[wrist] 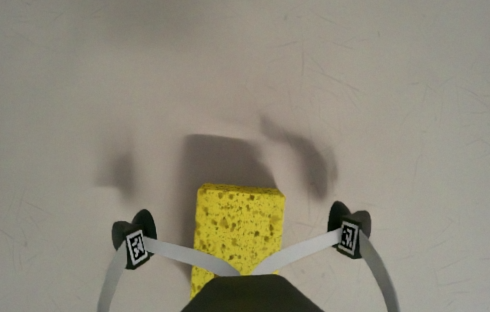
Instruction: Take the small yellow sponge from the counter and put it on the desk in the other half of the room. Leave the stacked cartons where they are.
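Frame: origin at the robot's base, x ahead, y left, z up, level; metres.
Seen in the pictures: hand, tool point: (242,229).
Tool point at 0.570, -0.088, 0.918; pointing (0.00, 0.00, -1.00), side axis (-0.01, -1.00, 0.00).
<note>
A point is followed by its place in that frame, as x, y, z.
The small yellow sponge (241,220) {0.579, -0.087, 0.927} lies on the pale counter (400,125) {0.645, -0.233, 0.882}, in the lower middle of the wrist view. Its near part is hidden behind the gripper's body and metal strips. My gripper (242,231) {0.570, -0.088, 0.919} is open, with one fingertip to the left of the sponge and one to the right. There is a gap between each fingertip and the sponge, and neither touches it. The fingers appear above the surface. The stacked cartons and the desk do not show in this view.
Dark shadows of the fingers and the sponge fall on the surface beyond the sponge. The surface has fine scratches. A blurred darker patch shows at the upper left. No edge of the surface shows.
</note>
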